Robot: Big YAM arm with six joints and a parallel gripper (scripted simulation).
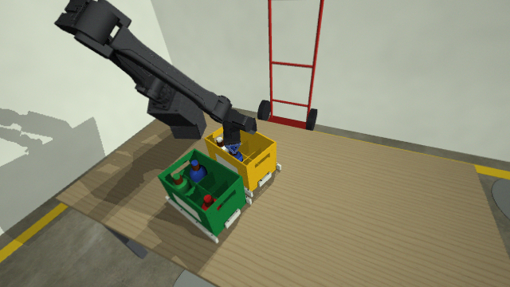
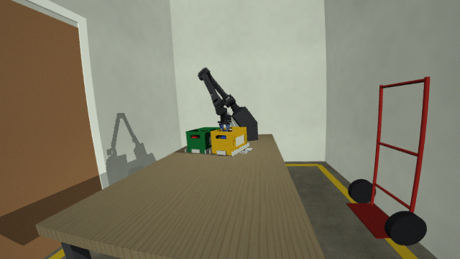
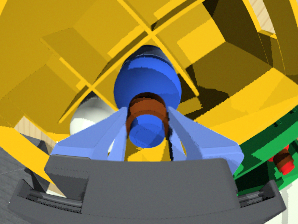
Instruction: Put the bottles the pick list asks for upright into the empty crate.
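My hand is 10 mm short of the yellow crate, 40 mm to the right of it and 70 mm above it. From my hand the other things lie so: white-labelled bottle (90 mm behind, 40 mm to the left, 60 mm below); then green crate (60 mm behind, 190 mm to the right, 70 mm below); then pick list (60 mm ahead, 170 mm to the left, 150 mm below).
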